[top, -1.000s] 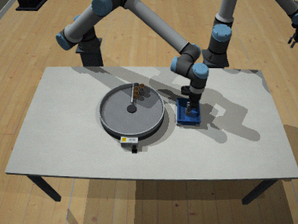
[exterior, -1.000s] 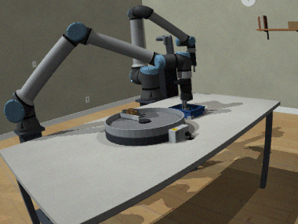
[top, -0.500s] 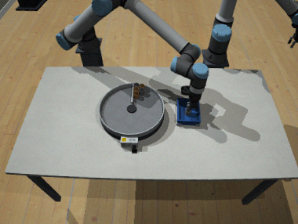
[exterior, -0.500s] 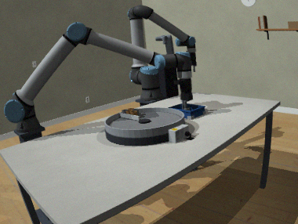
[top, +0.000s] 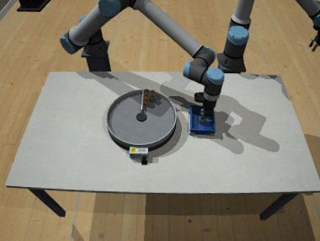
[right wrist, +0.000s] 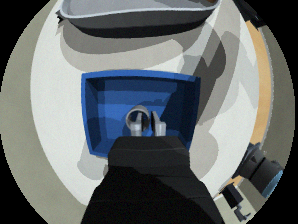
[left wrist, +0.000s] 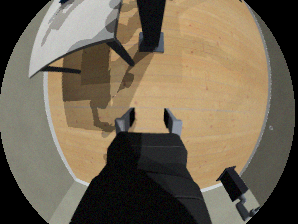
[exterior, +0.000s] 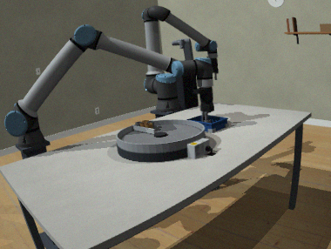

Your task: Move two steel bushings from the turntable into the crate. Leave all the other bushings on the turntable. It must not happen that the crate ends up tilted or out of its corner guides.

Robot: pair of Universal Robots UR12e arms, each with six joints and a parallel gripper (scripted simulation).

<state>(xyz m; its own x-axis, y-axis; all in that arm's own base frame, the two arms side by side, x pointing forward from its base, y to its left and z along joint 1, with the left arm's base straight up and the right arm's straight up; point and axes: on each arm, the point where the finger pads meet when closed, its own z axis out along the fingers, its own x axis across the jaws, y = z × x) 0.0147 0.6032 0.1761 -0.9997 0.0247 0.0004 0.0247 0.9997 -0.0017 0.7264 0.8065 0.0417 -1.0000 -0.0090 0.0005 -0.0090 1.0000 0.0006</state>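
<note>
My right gripper is now 2 cm short of the blue crate and 2 cm above it.
</note>
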